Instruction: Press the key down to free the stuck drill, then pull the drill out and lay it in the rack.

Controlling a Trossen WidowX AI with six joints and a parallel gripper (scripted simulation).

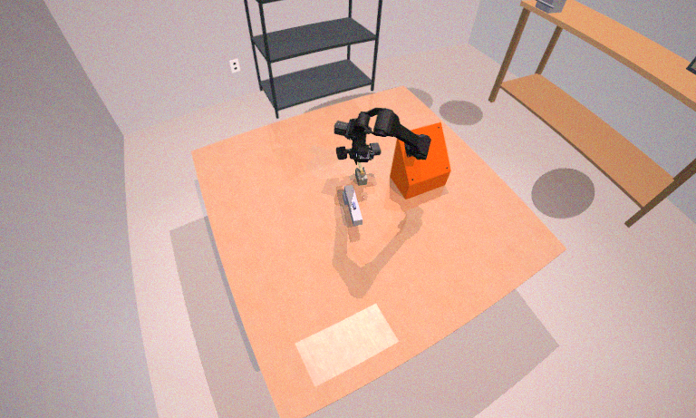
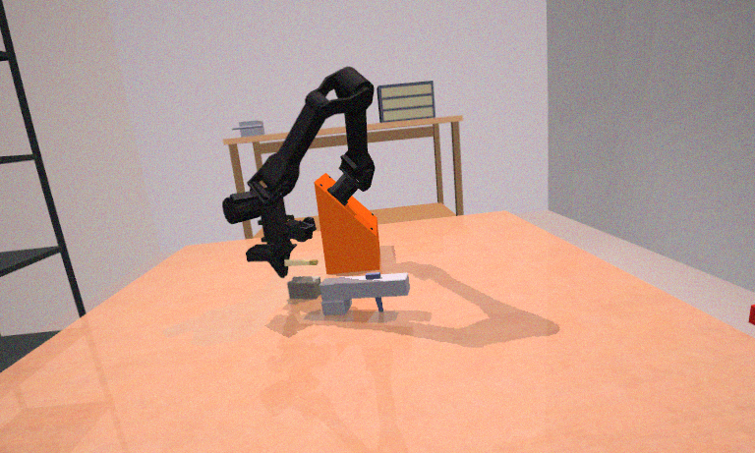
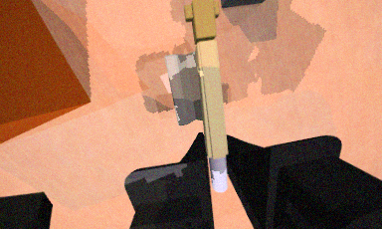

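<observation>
My gripper tip is 10 mm short of the drill, 40 mm to the right of it and 40 mm below it. Also, from my gripper tip: rack 50 mm to the left, 30 mm below; then blue key 110 mm ahead, 220 mm to the left.
</observation>
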